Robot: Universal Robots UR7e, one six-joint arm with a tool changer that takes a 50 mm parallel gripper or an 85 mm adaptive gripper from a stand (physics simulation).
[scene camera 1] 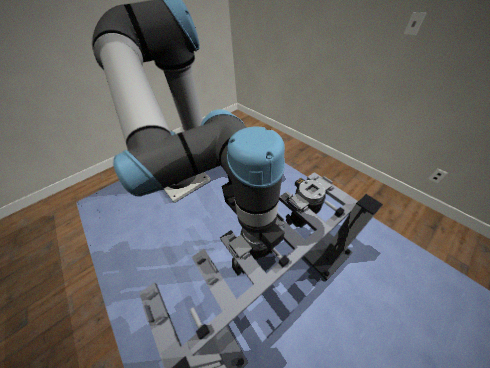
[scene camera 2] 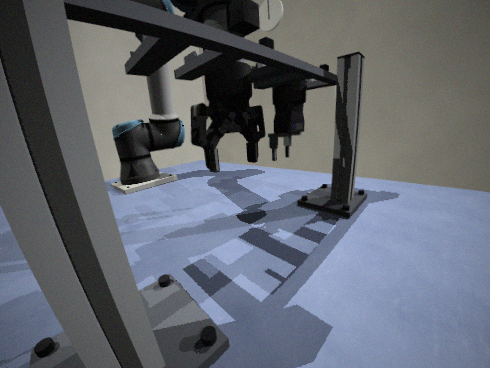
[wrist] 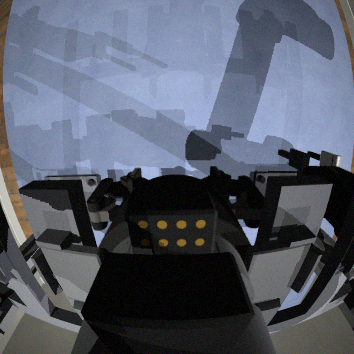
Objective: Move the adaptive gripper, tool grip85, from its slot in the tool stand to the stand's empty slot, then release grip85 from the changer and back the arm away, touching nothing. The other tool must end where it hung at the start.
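Where they show: arm's base at its link origin: [scene camera 2: 141, 179].
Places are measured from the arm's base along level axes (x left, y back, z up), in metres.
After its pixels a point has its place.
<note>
The adaptive gripper grip85 [scene camera 2: 233, 160] hangs upright in the middle slot of the tool stand [scene camera 1: 255, 292] @(y -0.647, x -0.182, z 0.267 m) [scene camera 2: 175, 33] @(y -0.639, x -0.237, z 0.255 m). Its two dark fingers stand apart with nothing between them. The arm's wrist [scene camera 1: 257, 212] @(y -0.599, x -0.119, z 0.407 m) is directly above it, with the changer down at the tool's top; whether it is locked cannot be seen. In the wrist view, the tool's gold-dotted contact block [wrist: 172, 219] @(y -0.532, x -0.083, z 0.283 m) is close in front of the changer, between two fork prongs. The empty slot's prong [scene camera 1: 215, 275] @(y -0.570, x -0.211, z 0.267 m) [scene camera 2: 150, 55] @(y -0.583, x -0.228, z 0.255 m) is beside grip85's slot. The other tool [scene camera 1: 312, 192] @(y -0.610, x 0.087, z 0.273 m) [scene camera 2: 289, 110] @(y -0.620, x 0.055, z 0.203 m) hangs in the far slot.
The stand's far post [scene camera 1: 350, 232] @(y -0.732, x 0.102, z 0.189 m) [scene camera 2: 347, 130] @(y -0.732, x 0.094, z 0.156 m) is beyond the other tool; its near post [scene camera 2: 82, 150] @(y -0.669, x -0.327, z 0.169 m) stands close to scene camera 2. Pegs such as the one at the empty slot [scene camera 1: 195, 317] @(y -0.599, x -0.278, z 0.280 m) stick up along the rail. The arm's base [scene camera 2: 137, 167] @(y -0.054, x -0.029, z 0.060 m) stands behind the stand.
</note>
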